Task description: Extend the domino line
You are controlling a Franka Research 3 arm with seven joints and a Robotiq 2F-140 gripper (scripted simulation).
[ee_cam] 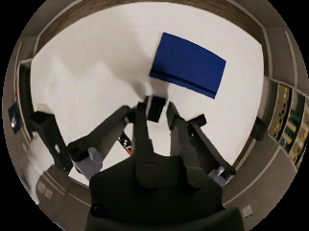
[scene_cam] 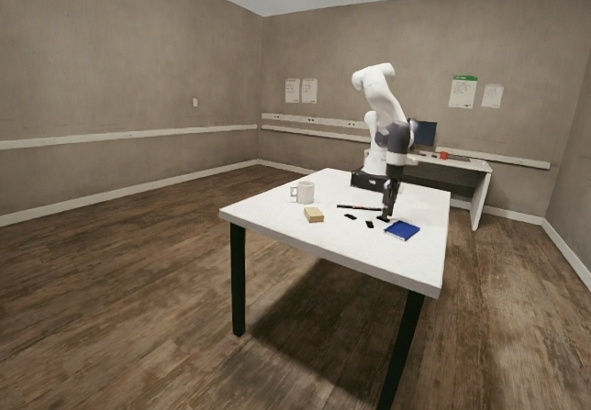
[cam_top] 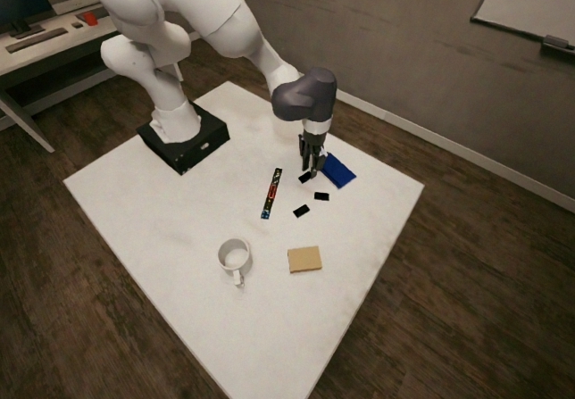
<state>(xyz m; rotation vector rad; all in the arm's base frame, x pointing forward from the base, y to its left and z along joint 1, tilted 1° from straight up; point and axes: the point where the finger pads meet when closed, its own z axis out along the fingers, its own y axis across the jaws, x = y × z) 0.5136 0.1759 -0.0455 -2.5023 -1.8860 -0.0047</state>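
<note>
Right now the domino is 5 cm below my hand and 2 cm to the right of it. Round my hand: tan block: 29 cm to the right, 17 cm ahead, 3 cm below; white mug: 42 cm to the right, 1 cm below, 1 cm ahead.
</note>
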